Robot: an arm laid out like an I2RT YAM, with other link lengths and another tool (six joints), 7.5 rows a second.
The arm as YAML. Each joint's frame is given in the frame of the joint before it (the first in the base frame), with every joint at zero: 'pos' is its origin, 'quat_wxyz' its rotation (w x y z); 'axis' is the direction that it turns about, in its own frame. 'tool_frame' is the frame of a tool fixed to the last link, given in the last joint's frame.
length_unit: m
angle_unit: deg
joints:
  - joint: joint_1
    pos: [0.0, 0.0, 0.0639]
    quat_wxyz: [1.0, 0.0, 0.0, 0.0]
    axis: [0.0, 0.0, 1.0]
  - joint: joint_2
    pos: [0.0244, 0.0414, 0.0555]
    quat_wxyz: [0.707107, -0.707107, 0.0, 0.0]
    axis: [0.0, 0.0, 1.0]
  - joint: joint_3
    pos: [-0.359, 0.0, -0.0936]
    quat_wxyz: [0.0, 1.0, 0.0, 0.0]
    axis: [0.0, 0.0, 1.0]
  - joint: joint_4
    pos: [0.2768, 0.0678, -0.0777]
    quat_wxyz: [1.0, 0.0, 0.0, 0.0]
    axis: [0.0, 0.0, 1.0]
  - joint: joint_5
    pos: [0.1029, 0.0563, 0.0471]
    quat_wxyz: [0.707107, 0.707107, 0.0, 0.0]
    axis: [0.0, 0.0, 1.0]
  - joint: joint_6
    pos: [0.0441, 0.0, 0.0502]
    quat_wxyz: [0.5, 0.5, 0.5, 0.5]
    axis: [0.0, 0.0, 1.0]
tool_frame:
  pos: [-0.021, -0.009, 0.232]
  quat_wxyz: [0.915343, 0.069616, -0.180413, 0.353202]
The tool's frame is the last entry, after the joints.
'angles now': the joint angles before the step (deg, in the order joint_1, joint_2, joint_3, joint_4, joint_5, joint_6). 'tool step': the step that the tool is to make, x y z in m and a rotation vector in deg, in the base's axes. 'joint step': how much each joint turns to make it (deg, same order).
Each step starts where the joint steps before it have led.
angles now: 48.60 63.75 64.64 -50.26 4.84 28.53
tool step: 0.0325 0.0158 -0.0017 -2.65 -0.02 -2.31
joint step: -0.02 7.12 4.98 0.09 2.82 0.64
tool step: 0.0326 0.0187 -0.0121 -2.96 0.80 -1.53
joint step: -0.44 7.87 5.04 0.08 1.75 0.04
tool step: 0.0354 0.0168 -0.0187 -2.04 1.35 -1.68
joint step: -1.46 7.75 4.65 0.70 0.45 -0.04
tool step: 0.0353 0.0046 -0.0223 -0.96 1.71 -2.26
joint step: -2.74 6.24 3.22 1.15 -0.72 -0.12
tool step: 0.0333 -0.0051 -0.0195 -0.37 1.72 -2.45
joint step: -3.30 5.03 2.91 0.64 -1.19 -0.28
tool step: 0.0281 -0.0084 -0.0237 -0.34 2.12 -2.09
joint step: -3.10 4.65 2.32 0.51 -1.43 -0.36
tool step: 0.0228 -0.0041 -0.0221 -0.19 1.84 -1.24
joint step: -2.23 4.35 2.41 0.38 -1.29 -0.45
